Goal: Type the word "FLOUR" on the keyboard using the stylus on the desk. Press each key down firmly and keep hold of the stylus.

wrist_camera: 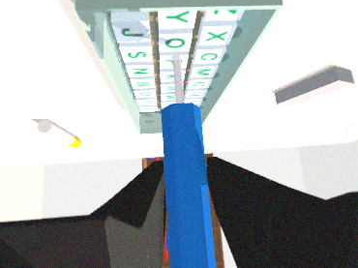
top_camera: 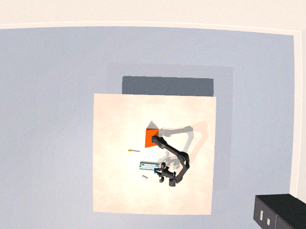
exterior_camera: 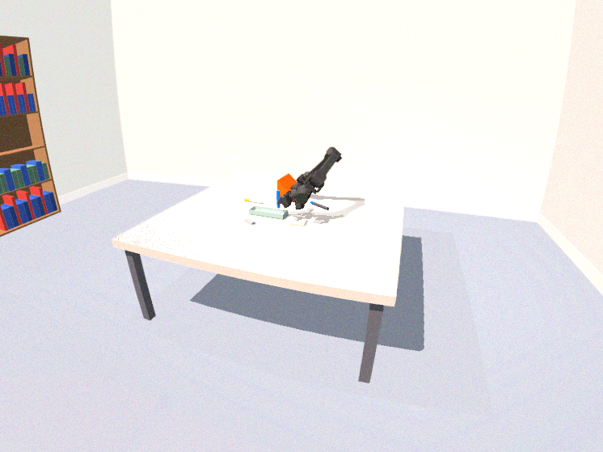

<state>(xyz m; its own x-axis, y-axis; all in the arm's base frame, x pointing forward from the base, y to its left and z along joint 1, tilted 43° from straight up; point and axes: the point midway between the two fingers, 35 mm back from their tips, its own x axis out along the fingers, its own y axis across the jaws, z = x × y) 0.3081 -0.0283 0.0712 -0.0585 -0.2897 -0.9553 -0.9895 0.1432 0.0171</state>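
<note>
The grey piece lies 120 mm ahead of my gripper tip, 110 mm to the right of it and 70 mm below it. Also, from my gripper tip: dark pen: 210 mm behind, 150 mm to the left, 70 mm below; then blue stylus: 10 mm below; then yellow-tipped white pen: 170 mm behind, 230 mm to the right, 70 mm below.
</note>
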